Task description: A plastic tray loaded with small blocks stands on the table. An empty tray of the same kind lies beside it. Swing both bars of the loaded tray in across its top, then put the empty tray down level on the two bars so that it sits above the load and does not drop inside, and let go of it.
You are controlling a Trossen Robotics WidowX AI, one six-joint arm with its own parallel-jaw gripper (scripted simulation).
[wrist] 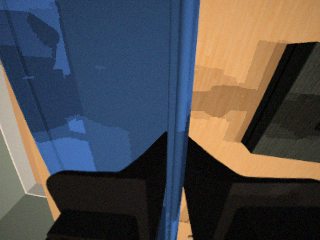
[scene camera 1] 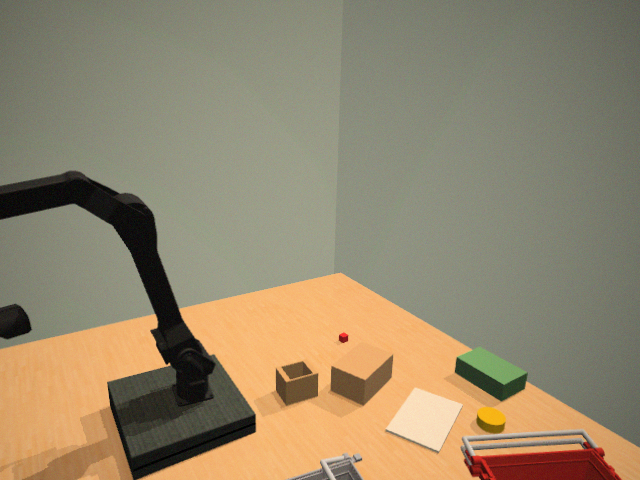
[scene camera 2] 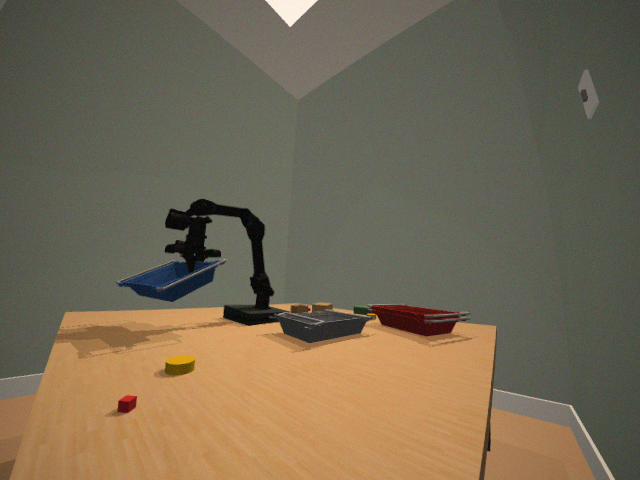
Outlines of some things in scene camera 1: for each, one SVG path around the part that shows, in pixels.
A white sheet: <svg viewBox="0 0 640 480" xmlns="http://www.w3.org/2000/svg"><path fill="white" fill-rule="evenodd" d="M414 388L385 431L439 454L463 404Z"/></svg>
A brown block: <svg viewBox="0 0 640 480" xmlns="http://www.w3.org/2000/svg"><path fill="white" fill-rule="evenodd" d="M361 341L331 365L330 390L337 395L364 406L392 377L393 353Z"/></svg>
A brown box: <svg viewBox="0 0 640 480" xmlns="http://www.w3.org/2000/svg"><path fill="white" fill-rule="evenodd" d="M307 359L276 367L276 392L286 406L318 397L318 372Z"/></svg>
A green block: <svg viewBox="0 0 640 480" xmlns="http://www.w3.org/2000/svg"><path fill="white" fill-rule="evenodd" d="M456 359L455 373L499 401L504 401L525 389L528 372L481 347L465 353Z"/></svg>
